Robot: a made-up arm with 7 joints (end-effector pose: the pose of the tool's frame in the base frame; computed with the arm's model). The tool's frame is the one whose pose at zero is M. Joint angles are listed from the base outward.
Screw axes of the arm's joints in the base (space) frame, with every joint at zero. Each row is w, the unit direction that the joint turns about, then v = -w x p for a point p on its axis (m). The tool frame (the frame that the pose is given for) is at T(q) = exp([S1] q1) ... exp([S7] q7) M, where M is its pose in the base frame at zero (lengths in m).
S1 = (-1, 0, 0, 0.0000, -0.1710, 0.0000)
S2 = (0, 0, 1, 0.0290, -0.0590, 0.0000)
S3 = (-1, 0, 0, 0.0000, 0.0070, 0.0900)
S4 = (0, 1, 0, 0.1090, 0.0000, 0.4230)
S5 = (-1, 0, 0, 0.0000, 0.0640, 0.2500)
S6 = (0, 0, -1, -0.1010, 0.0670, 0.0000)
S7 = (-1, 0, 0, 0.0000, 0.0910, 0.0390)
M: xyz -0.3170 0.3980 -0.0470 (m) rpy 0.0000 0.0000 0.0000 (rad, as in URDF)
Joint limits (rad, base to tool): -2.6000..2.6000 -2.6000..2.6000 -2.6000..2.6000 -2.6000..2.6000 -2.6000..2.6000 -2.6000..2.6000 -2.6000..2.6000
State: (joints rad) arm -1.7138 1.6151 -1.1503 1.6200 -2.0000 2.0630 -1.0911
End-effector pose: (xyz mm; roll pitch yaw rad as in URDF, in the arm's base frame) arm 67.8 277.0 674.9 -1.0021 0.9827 -0.8851
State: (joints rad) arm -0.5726 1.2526 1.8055 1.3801 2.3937 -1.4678 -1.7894
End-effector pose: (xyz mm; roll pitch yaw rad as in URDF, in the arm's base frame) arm 199.2 959.6 -360.5 -1.2501 -0.3048 -1.7298
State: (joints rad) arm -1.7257 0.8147 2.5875 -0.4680 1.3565 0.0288 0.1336
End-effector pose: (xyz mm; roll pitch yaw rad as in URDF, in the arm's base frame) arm 161.2 -131.3 -244.1 -2.8855 -1.0500 0.5759
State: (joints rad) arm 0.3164 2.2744 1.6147 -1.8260 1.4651 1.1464 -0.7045
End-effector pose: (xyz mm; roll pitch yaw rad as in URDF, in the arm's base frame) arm -99.1 526.9 -619.7 -2.5184 -0.3596 -1.0047
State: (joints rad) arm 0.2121 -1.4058 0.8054 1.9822 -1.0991 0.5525 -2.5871
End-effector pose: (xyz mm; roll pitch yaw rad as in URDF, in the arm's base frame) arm 709.9 -357.4 669.7 1.7441 0.3821 2.4442
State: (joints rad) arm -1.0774 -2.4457 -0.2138 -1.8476 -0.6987 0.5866 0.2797
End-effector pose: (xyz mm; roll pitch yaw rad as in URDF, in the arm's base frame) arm 214.1 308.1 -758.8 0.0922 -0.7997 -2.3225
